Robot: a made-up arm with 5 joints. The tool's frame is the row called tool. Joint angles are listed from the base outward. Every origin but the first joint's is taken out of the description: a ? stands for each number. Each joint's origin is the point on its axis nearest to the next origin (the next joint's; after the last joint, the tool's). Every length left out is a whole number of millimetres.
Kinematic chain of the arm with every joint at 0, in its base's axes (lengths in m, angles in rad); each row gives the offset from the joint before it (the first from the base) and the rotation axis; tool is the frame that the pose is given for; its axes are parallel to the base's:
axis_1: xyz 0 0 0.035 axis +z
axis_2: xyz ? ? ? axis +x
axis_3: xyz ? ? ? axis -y
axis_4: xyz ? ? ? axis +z
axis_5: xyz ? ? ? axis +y
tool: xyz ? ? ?
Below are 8 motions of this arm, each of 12 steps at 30 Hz.
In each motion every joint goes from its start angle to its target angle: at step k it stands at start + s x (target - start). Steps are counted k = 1, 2, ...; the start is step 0. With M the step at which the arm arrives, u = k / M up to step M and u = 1 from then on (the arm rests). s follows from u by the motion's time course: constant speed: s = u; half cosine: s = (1 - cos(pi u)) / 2; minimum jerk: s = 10 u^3 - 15 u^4 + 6 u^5.
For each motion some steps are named. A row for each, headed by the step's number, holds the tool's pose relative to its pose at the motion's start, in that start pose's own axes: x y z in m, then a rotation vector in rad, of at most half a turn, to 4 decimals.
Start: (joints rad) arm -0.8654 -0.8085 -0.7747 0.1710 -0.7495
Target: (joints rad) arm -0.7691 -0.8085 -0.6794 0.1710 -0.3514
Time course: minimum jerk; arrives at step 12
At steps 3, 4, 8, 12:
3: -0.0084 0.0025 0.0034 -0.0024 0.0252 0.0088
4: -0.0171 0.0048 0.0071 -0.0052 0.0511 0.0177
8: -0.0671 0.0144 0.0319 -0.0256 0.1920 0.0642
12: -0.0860 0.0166 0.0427 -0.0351 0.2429 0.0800

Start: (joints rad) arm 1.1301 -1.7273 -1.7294 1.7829 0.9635
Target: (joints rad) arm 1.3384 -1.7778 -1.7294 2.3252 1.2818
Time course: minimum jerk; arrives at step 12
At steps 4, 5, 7, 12:
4: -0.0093 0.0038 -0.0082 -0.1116 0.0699 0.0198
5: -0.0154 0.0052 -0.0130 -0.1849 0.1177 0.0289
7: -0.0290 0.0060 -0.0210 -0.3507 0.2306 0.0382
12: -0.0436 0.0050 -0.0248 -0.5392 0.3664 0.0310

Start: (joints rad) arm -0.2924 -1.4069 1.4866 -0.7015 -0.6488
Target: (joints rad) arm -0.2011 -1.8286 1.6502 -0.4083 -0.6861
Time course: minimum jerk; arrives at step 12
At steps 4, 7, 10, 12:
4: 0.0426 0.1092 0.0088 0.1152 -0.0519 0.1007
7: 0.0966 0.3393 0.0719 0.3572 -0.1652 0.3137
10: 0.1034 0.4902 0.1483 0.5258 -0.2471 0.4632
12: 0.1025 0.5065 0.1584 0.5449 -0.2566 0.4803

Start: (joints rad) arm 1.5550 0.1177 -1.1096 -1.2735 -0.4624
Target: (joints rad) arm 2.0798 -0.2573 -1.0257 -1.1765 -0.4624
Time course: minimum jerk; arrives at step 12
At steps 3, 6, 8, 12:
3: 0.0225 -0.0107 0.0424 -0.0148 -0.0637 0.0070
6: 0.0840 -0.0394 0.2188 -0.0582 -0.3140 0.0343
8: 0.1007 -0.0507 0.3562 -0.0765 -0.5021 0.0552
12: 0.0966 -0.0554 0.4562 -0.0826 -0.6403 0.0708

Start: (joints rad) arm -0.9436 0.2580 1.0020 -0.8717 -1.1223
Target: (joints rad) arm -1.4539 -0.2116 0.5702 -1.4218 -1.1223
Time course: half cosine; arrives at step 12
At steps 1, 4, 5, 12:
1: 0.0062 -0.0020 0.0029 -0.0114 -0.0055 0.0070
4: 0.0956 -0.0258 0.0571 -0.1759 -0.0889 0.1006
5: 0.1440 -0.0345 0.0960 -0.2670 -0.1386 0.1467
12: 0.3729 0.0088 0.4172 -0.7905 -0.4732 0.3536

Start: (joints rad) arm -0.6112 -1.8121 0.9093 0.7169 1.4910
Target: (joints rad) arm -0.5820 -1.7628 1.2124 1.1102 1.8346
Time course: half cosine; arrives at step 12
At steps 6, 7, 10, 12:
6: -0.0516 0.0168 -0.0276 -0.1730 0.0495 -0.1143
7: -0.0646 0.0231 -0.0351 -0.2138 0.0657 -0.1530
10: -0.0942 0.0423 -0.0532 -0.3009 0.1094 -0.2570
12: -0.1005 0.0475 -0.0573 -0.3183 0.1200 -0.2824

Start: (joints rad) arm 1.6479 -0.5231 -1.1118 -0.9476 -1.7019
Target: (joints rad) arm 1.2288 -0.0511 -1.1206 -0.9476 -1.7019
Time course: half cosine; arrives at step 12
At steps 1, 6, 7, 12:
1: -0.0085 0.0040 -0.0037 0.0041 0.0096 -0.0029
6: -0.2571 0.1240 -0.0648 0.1129 0.2758 -0.1066
7: -0.3231 0.1584 -0.0671 0.1393 0.3450 -0.1414
12: -0.5009 0.2630 -0.0441 0.2079 0.5367 -0.2571

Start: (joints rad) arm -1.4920 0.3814 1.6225 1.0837 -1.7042
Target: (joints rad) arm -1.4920 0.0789 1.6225 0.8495 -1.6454
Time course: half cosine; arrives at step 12
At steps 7, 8, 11, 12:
7: -0.0153 -0.0354 -0.0312 0.0419 0.0287 -0.0101
8: -0.0185 -0.0415 -0.0383 0.0499 0.0343 -0.0120
11: -0.0248 -0.0525 -0.0532 0.0655 0.0452 -0.0156
12: -0.0253 -0.0532 -0.0543 0.0666 0.0460 -0.0159

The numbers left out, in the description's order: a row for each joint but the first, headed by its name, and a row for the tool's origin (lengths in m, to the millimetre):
axis_2: -0.027 0.244 0
axis_3: 0 -0.361 0.007
axis_4: -0.057 0 0.206
axis_5: 0.322 -0.047 0
tool: 0.079 0 -0.36

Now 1 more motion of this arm.
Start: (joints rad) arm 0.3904 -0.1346 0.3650 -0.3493 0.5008
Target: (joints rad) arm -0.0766 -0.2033 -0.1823 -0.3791 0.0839
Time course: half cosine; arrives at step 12
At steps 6, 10, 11, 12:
6: -0.0028 -0.0802 -0.0301 -0.0833 0.0515 -0.2865
10: -0.0406 -0.1585 -0.0670 -0.1559 0.1190 -0.5198
11: -0.0473 -0.1673 -0.0718 -0.1641 0.1282 -0.5456
12: -0.0498 -0.1703 -0.0734 -0.1669 0.1315 -0.5544

